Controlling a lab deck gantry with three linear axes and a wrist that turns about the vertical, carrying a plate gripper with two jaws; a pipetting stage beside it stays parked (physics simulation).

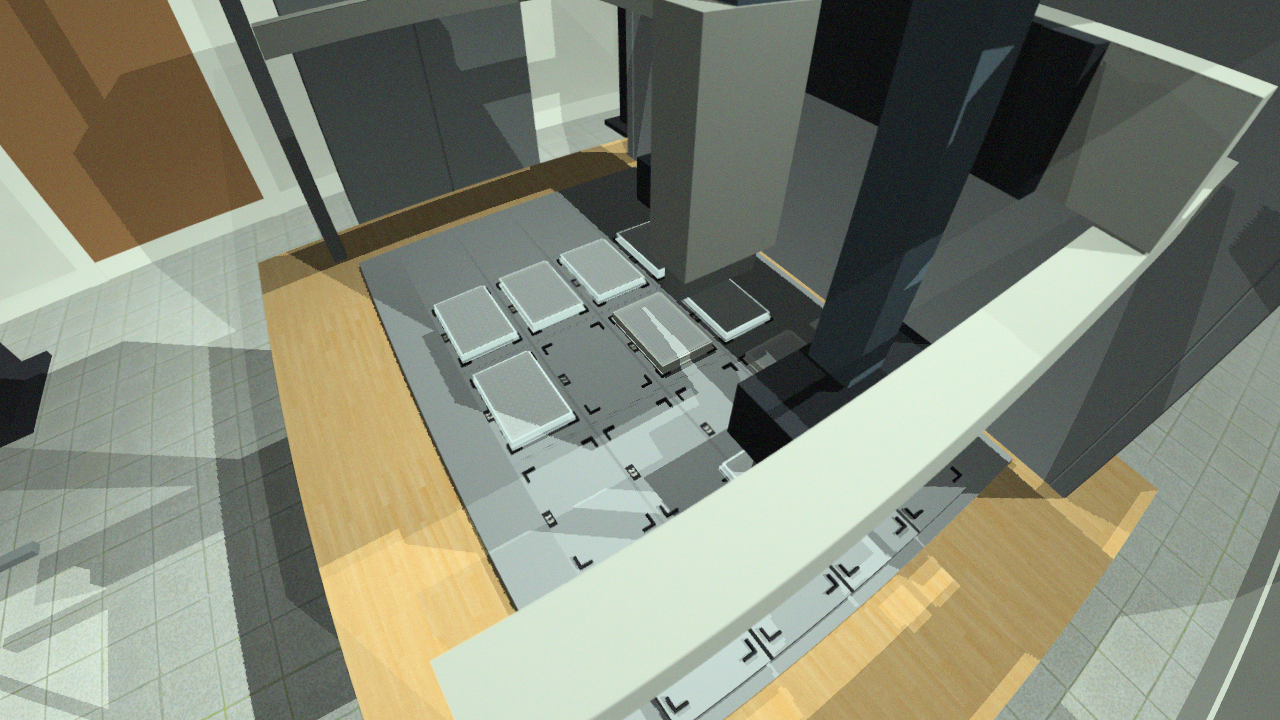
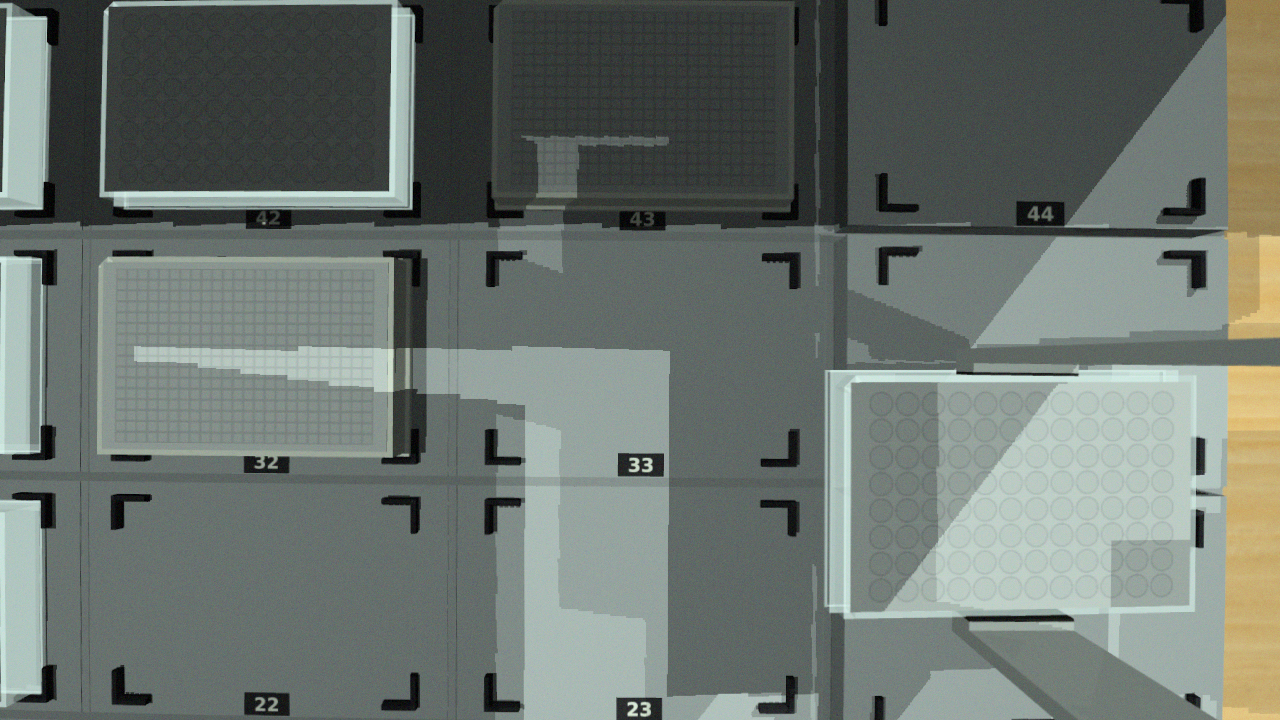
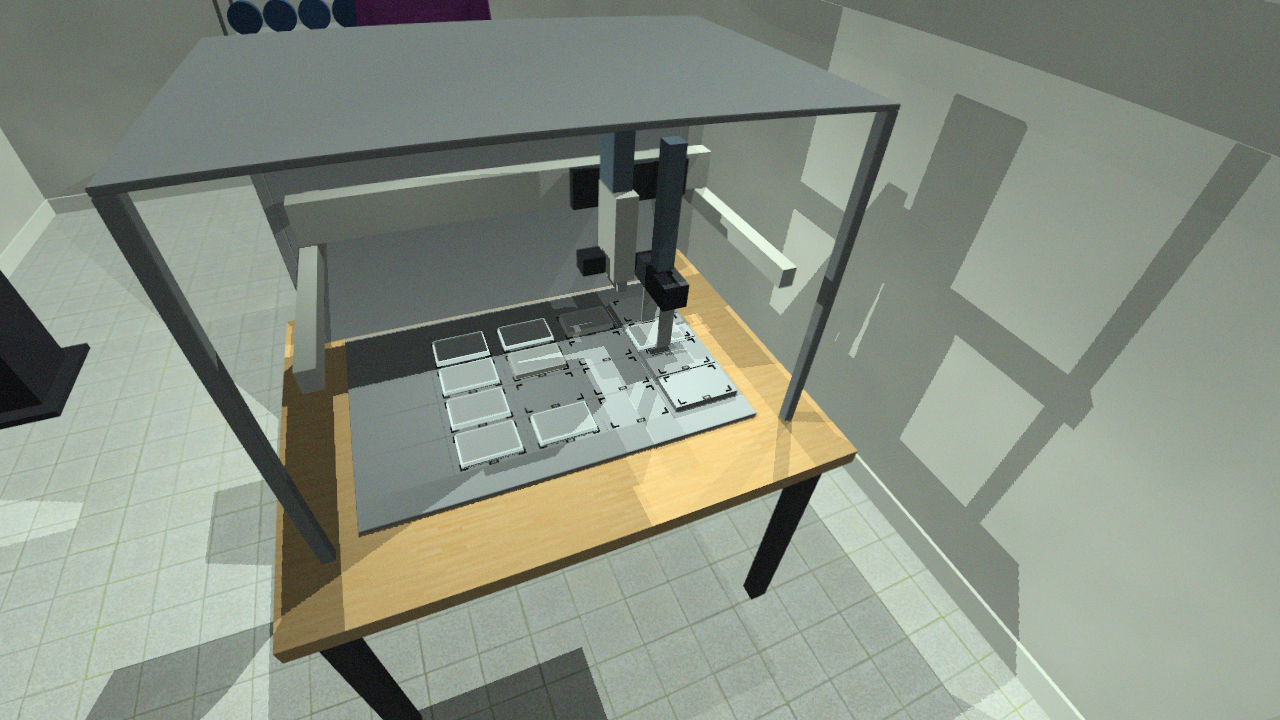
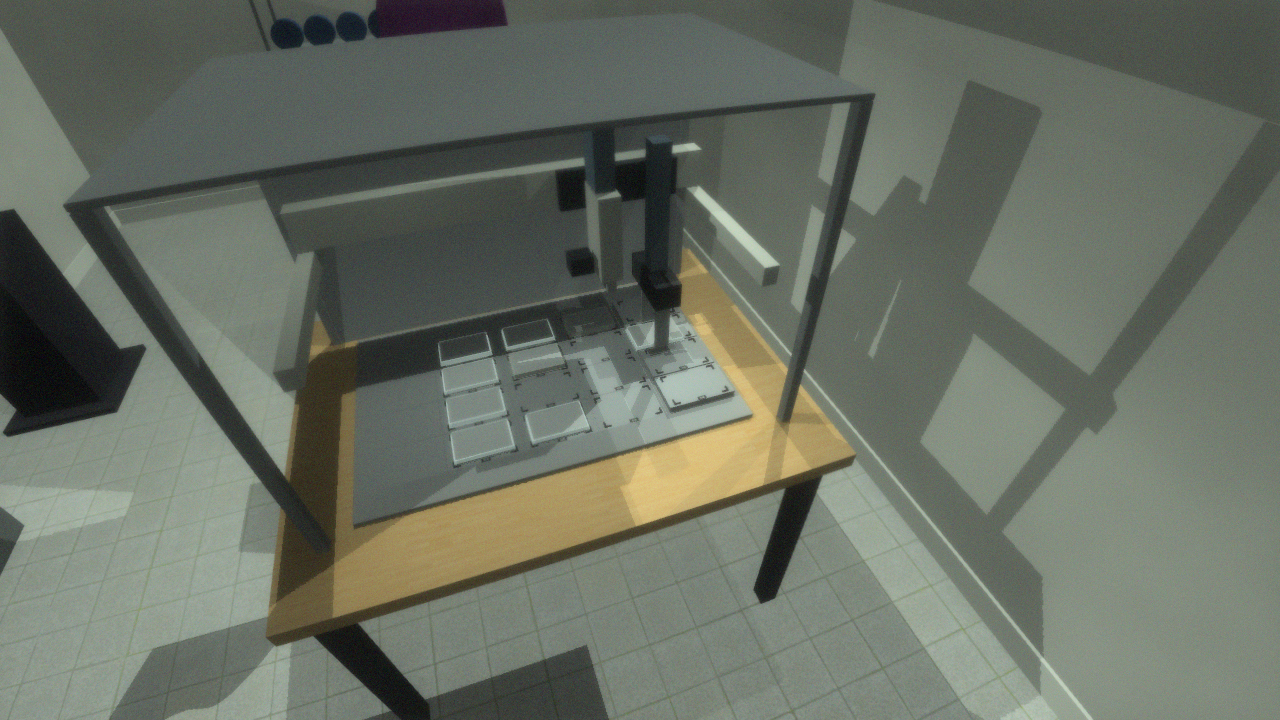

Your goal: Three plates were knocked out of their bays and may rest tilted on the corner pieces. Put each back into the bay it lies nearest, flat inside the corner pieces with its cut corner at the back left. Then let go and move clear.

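Places are measured from the robot's base along level axes (x ahead, y left, z up), in centimetres.
Where they show: gripper, fingertip midpoint: (image 2: pixel 1004 490) (image 3: pixel 655 334) (image 4: pixel 654 334); robot's base, link origin: (image 1: pixel 434 311) (image 3: pixel 462 469) (image 4: pixel 455 466).
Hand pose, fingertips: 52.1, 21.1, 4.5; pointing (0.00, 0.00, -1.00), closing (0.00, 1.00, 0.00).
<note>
Things, the pixels of their top centre, and the offset from my fingertips, as dx, dy, dz.
- clear round-well plate, top centre: (image 2: pixel 1025 496) (image 1: pixel 791 486) (image 4: pixel 654 331) (image 3: pixel 655 331) +0.1, +0.0, +0.9
- dark square-well plate, top centre: (image 2: pixel 643 98) (image 1: pixel 799 368) (image 3: pixel 585 319) (image 4: pixel 588 319) -12.9, +15.3, -3.0
My gripper (image 2: pixel 1018 495) (image 3: pixel 652 333) is shut on a clear round-well plate (image 2: pixel 1011 501) (image 3: pixel 639 337) (image 1: pixel 733 465). One jaw is at its back edge, the other at its front edge. The plate looks larger than its neighbours and is held above the deck, nearly square to the bays, over the right column between bay 34 and the bay in front of it. Its cut corner is not clear. A square-well plate (image 2: pixel 246 358) (image 1: pixel 662 331) sits in bay 32. A dark square-well plate (image 2: pixel 642 98) sits in bay 43. A round-well plate (image 2: pixel 246 98) (image 1: pixel 729 308) sits in bay 42.
More plates (image 1: pixel 476 324) (image 1: pixel 541 295) (image 1: pixel 602 268) stand in the left column, and one plate (image 1: pixel 523 398) stands at the front of the second. Bays 33, 22, 23 and 44 hold no plate. The parked pipetting stage (image 1: pixel 742 134) (image 3: pixel 617 237) hangs behind the gripper.
</note>
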